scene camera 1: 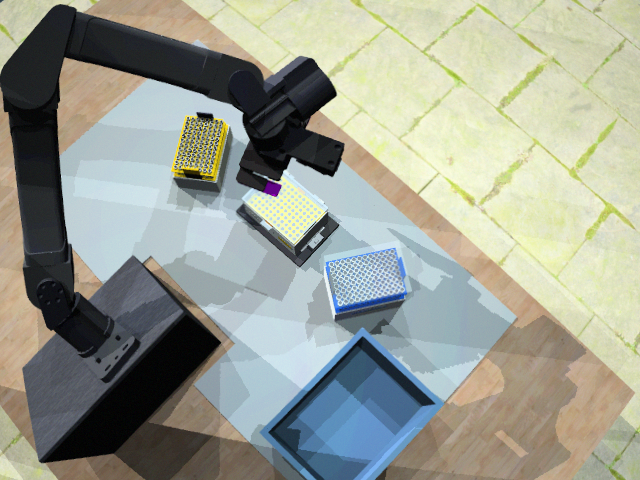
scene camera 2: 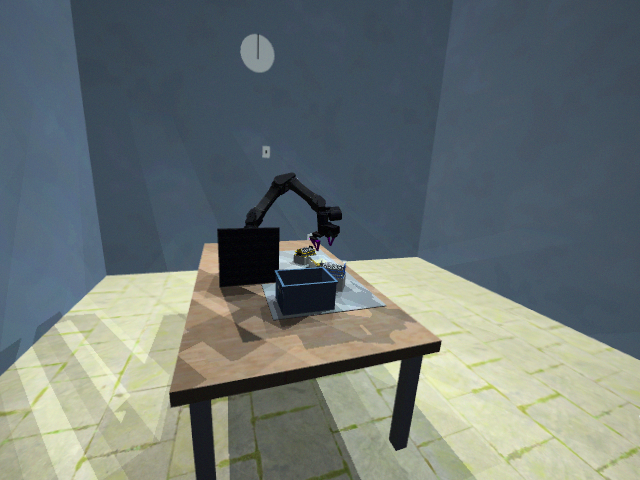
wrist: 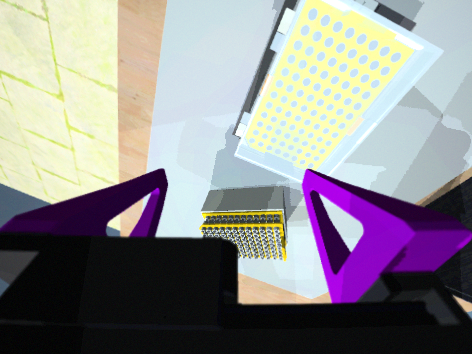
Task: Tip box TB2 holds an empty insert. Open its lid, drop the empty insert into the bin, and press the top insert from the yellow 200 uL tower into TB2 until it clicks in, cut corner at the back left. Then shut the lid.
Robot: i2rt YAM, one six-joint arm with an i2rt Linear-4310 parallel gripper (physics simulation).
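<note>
Tip box TB2 (scene camera 1: 321,225) (wrist: 431,51) stands on a dark base plate, its clear lid down over the yellow, holed empty insert (scene camera 1: 287,210) (wrist: 325,92). The yellow tower (scene camera 1: 200,147) (scene camera 2: 303,253) (wrist: 244,200) stands upright on its grey base, behind the gripper fingers in the wrist view; its top insert holds tips. The blue bin (scene camera 1: 313,380) (scene camera 2: 305,299) stands at the near end of the mat. My gripper (scene camera 1: 297,174) (scene camera 2: 323,246) (wrist: 235,176) is open, its purple fingers wide apart and empty, above the tower-side end of TB2. In scene camera 1 one fingertip is hidden.
A blue tip rack (scene camera 1: 366,279) (scene camera 2: 339,273) stands between TB2 and the bin. The black block (scene camera 1: 124,356) (scene camera 2: 248,256) under the arm stands beside the grey mat (scene camera 1: 116,193). The wooden table's (scene camera 2: 305,356) long edge runs beyond TB2.
</note>
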